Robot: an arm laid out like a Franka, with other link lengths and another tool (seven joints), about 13 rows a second.
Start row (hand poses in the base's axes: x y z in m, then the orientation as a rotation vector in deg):
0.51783, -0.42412, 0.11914, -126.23, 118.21, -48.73
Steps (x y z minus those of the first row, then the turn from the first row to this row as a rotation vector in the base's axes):
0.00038, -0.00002, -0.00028, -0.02, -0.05, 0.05
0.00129, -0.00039, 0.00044, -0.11, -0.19, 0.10
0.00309, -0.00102, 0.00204, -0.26, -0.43, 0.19
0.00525, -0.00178, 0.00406, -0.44, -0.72, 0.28
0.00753, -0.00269, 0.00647, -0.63, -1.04, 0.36
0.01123, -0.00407, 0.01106, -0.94, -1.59, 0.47
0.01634, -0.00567, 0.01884, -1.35, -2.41, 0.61
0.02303, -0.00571, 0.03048, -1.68, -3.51, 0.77
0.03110, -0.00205, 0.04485, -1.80, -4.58, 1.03
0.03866, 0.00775, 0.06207, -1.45, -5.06, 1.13
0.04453, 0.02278, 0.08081, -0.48, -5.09, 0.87
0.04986, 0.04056, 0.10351, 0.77, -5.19, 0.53
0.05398, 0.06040, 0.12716, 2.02, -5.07, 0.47
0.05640, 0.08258, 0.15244, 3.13, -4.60, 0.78
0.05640, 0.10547, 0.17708, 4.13, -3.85, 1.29
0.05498, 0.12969, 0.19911, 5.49, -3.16, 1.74
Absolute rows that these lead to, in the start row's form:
0.51821, -0.42414, 0.11886, -126.24, 118.12, -48.80
0.51912, -0.42451, 0.11958, -126.20, 118.00, -49.03
0.52092, -0.42514, 0.12118, -126.14, 117.79, -49.43
0.52308, -0.42590, 0.12320, -126.04, 117.55, -49.91
0.52536, -0.42681, 0.12561, -125.92, 117.31, -50.43
0.52906, -0.42819, 0.13020, -125.67, 116.94, -51.30
0.53417, -0.42979, 0.13798, -125.25, 116.40, -52.53
0.54086, -0.42983, 0.14962, -124.54, 115.71, -53.90
0.54893, -0.42617, 0.16399, -123.84, 114.89, -54.96
0.55649, -0.41637, 0.18121, -123.33, 114.54, -54.94
0.56236, -0.40134, 0.19995, -122.64, 114.85, -53.81
0.56769, -0.38356, 0.22265, -121.68, 115.20, -52.41
0.57181, -0.36372, 0.24630, -121.15, 115.30, -50.81
0.57423, -0.34154, 0.27158, -121.29, 115.08, -49.04
0.57423, -0.31865, 0.29622, -121.87, 114.73, -47.14
0.57281, -0.29443, 0.31825, -122.15, 114.39, -44.88

